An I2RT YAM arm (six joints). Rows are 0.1 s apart.
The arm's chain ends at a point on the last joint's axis. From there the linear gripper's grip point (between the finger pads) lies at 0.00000 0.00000 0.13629 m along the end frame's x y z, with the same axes.
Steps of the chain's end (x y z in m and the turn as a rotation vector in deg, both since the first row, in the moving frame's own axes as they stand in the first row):
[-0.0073, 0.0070, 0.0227, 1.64, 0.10, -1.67]
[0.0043, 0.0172, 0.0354, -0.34, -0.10, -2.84]
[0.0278, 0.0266, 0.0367, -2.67, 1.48, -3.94]
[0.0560, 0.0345, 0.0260, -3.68, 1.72, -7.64]
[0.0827, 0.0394, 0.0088, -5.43, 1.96, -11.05]
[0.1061, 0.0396, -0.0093, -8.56, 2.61, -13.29]
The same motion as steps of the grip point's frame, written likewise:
[-0.0071, 0.0031, 0.0226, 1.64, 0.10, -1.67]
[0.0041, 0.0180, 0.0354, -0.34, -0.10, -2.84]
[0.0315, 0.0328, 0.0365, -2.67, 1.48, -3.94]
[0.0607, 0.0429, 0.0257, -3.68, 1.72, -7.64]
[0.0886, 0.0518, 0.0081, -5.43, 1.96, -11.05]
[0.1146, 0.0590, -0.0110, -8.56, 2.61, -13.29]

